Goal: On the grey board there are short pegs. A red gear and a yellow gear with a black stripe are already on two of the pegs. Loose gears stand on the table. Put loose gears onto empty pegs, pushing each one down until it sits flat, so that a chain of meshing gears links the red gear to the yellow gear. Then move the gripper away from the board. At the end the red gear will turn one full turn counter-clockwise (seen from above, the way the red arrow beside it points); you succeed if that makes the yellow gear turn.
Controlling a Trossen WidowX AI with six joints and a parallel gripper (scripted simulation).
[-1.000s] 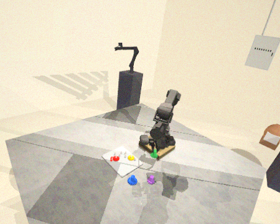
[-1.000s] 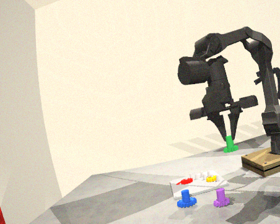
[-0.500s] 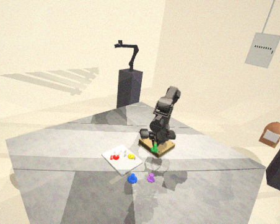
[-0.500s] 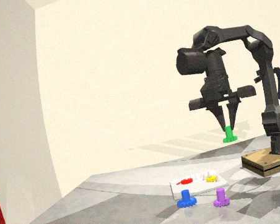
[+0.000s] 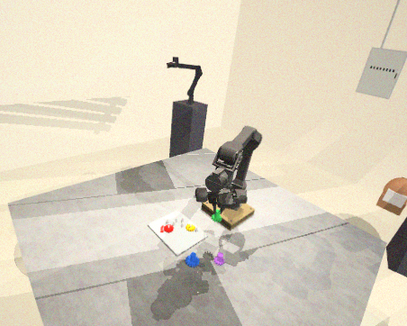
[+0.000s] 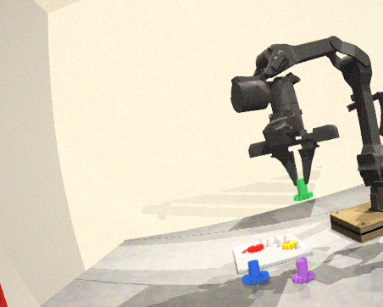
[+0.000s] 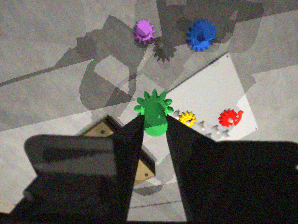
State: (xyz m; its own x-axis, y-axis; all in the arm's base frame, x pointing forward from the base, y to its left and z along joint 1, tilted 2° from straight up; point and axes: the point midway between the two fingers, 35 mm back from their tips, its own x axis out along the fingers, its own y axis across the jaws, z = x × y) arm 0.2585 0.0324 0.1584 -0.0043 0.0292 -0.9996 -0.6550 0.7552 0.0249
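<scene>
The red gear is 180 mm to the right of my gripper tip, 150 mm below it and 70 mm ahead of it. From my gripper tip the other things lie so: yellow gear (150 mm below, 120 mm to the right); purple gear (150 mm below, 70 mm to the left, 60 mm ahead); green gear (10 mm below).
</scene>
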